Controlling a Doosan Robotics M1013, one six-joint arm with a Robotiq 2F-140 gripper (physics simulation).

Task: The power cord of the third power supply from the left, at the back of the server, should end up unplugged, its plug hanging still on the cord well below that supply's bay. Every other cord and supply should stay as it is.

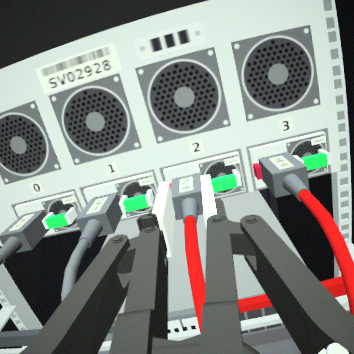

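The third power supply from the left, marked 2, sits in its bay with a green-handled latch at its right. Its grey plug is at the left part of that bay, up against the supply, and a red cord hangs down from it. My gripper is shut on this plug, one white finger pad against each side. The inner end of the plug and its socket are hidden.
Grey plugs stand at supply 0, supply 1 and supply 3, close on either side. The red cord of supply 3 curves down at the right. The perforated rack post is at the right edge.
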